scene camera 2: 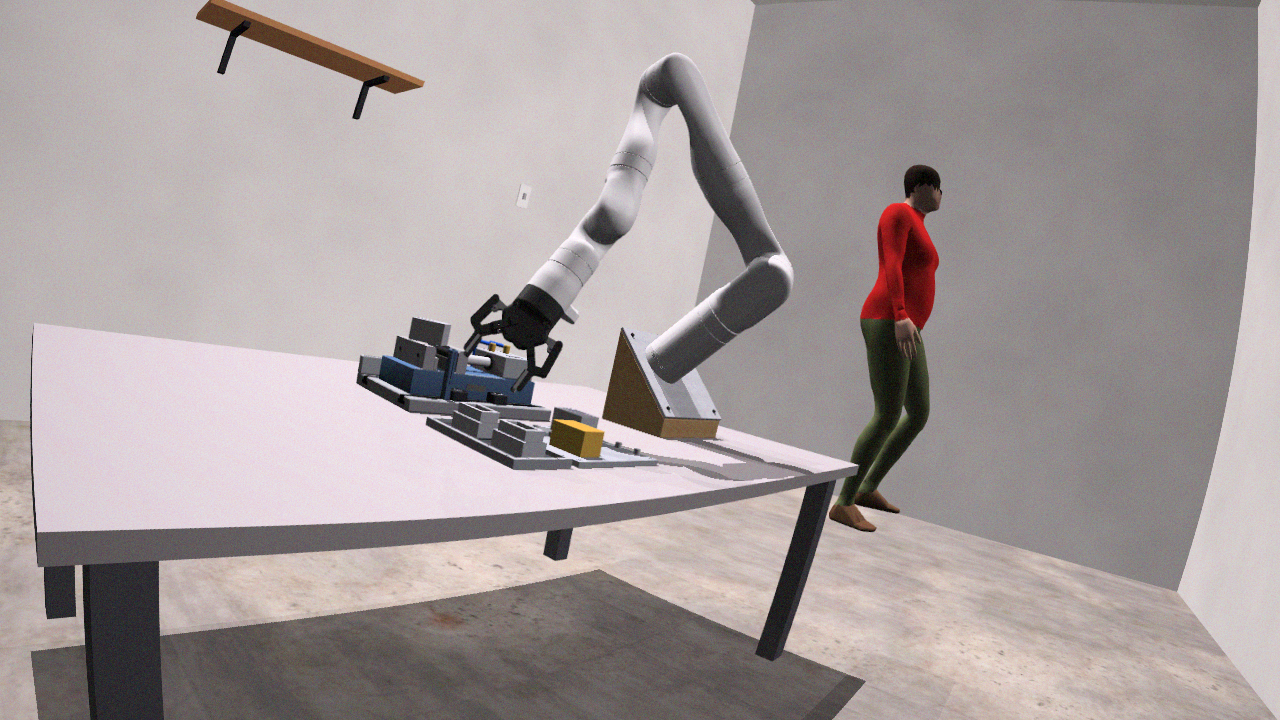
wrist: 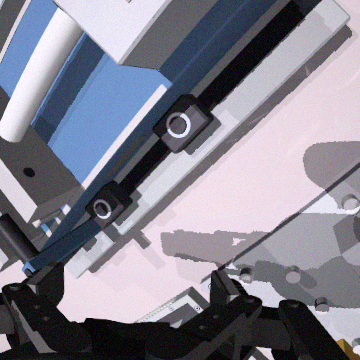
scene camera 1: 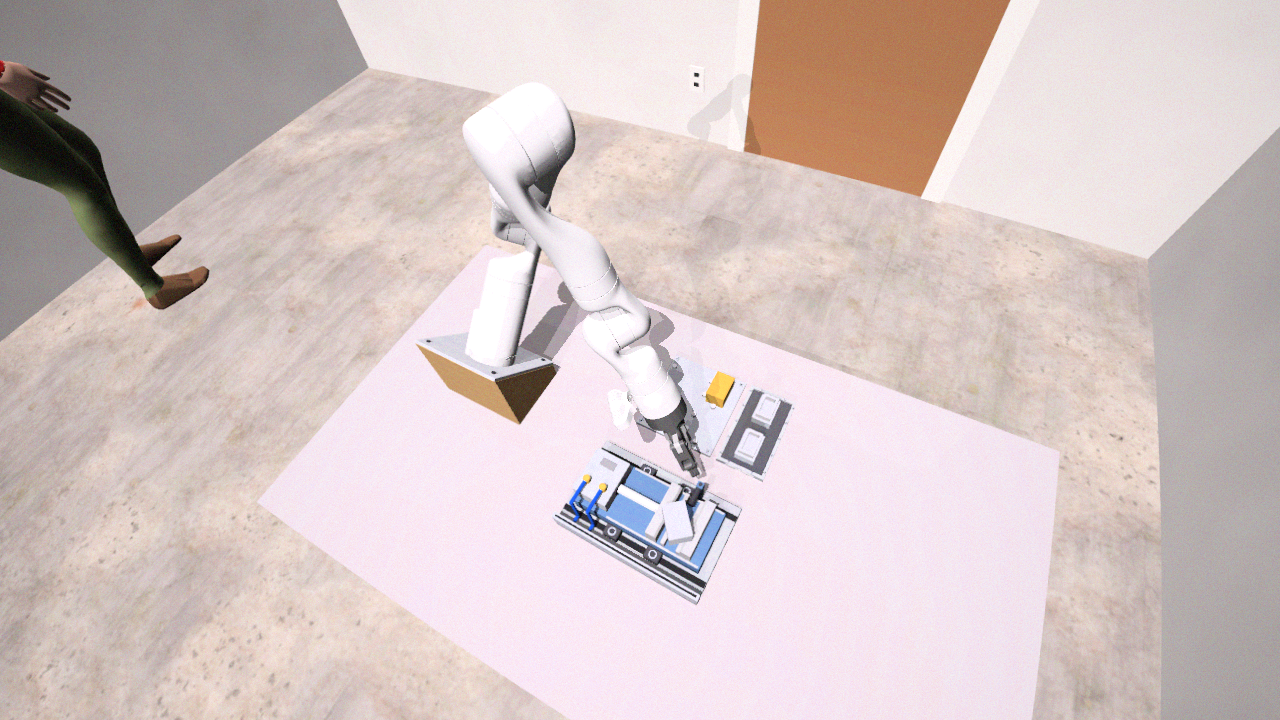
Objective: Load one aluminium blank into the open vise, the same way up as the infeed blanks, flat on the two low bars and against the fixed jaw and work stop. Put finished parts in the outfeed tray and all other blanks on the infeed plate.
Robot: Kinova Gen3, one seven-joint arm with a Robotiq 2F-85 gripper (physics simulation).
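Places are measured from the arm's base along level axes (x ahead, y down, z left), in metres.
Pixels of known places: gripper, fingertip midpoint: (scene camera 2: 488, 373) (wrist: 136, 282) (scene camera 1: 691, 457); arm's base at its link origin: (scene camera 2: 661, 364) (scene camera 1: 492, 357).
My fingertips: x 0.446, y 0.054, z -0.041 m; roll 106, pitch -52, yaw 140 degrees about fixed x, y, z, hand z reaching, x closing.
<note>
Ahead of a thing's pixels: the offset from my fingertips to its top centre. "spot": to the spot under its first point. Level surfaces: height alone.
The vise {dx -0.045, dy -0.024, dz -0.117 m} (scene camera 1: 631, 508) (scene camera 2: 409, 376) (wrist: 120, 107) is blue and grey. A grey blank {dx +0.020, dy -0.057, dz -0.135 m} (scene camera 1: 677, 520) (scene camera 2: 429, 331) sits askew high at its jaws; its exact seating is unclear. The work stop {dx +0.031, dy -0.021, dz -0.075 m} (scene camera 1: 698, 491) (wrist: 18, 241) has a dark cylinder. My gripper (scene camera 1: 694, 470) (scene camera 2: 494, 368) (wrist: 136, 282) is open and empty, low beside the vise's tray-side edge. The infeed plate {dx -0.047, dy +0.067, dz +0.147 m} (scene camera 1: 711, 429) (scene camera 2: 626, 459) (wrist: 310, 230) bears an orange block {dx +0.002, dy +0.031, dz +0.187 m} (scene camera 1: 720, 388) (scene camera 2: 577, 437) and a partly hidden grey block {dx -0.098, dy +0.031, dz +0.108 m} (scene camera 2: 575, 414). Two pocketed parts {spot: dx +0.106, dy +0.048, dz +0.173 m} (scene camera 1: 766, 409) {spot: dx +0.096, dy +0.048, dz +0.084 m} (scene camera 1: 750, 445) (scene camera 2: 474, 419) (scene camera 2: 519, 438) stand in the outfeed tray (scene camera 1: 776, 436) (wrist: 192, 294).
Blue levers with yellow knobs {spot: dx -0.156, dy -0.035, dz -0.121 m} (scene camera 1: 586, 480) stand at the vise's far-left end. Dark clamps (wrist: 182, 123) (wrist: 107, 205) line its near side in the wrist view. Small pins (wrist: 245, 273) (wrist: 293, 275) rise from the infeed plate. A person (scene camera 2: 904, 268) stands beyond the table {dy +0.075 m} (scene camera 2: 223, 447).
</note>
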